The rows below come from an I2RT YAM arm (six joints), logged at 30 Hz.
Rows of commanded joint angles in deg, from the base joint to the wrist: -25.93, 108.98, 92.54, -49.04, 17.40, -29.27; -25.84, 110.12, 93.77, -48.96, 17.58, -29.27; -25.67, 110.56, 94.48, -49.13, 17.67, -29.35; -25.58, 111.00, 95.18, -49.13, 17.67, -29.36; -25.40, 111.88, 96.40, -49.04, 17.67, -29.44; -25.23, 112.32, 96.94, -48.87, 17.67, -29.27; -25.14, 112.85, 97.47, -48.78, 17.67, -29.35; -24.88, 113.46, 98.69, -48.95, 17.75, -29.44; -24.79, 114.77, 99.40, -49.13, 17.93, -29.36; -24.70, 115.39, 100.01, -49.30, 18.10, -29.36; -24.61, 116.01, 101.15, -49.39, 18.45, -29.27; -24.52, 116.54, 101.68, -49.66, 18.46, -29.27
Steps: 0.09, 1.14, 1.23, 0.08, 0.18, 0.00; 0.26, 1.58, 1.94, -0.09, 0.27, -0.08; 0.35, 2.02, 2.64, -0.09, 0.27, -0.09; 0.53, 2.90, 3.86, 0.00, 0.27, -0.17; 0.70, 3.34, 4.40, 0.17, 0.27, 0.00; 0.79, 3.87, 4.93, 0.26, 0.27, -0.08; 1.05, 4.48, 6.15, 0.09, 0.35, -0.17; 1.14, 5.79, 6.86, -0.09, 0.53, -0.09; 1.23, 6.41, 7.47, -0.26, 0.70, -0.09; 1.32, 7.03, 8.61, -0.35, 1.05, 0.00; 1.41, 7.56, 9.14, -0.62, 1.06, 0.00
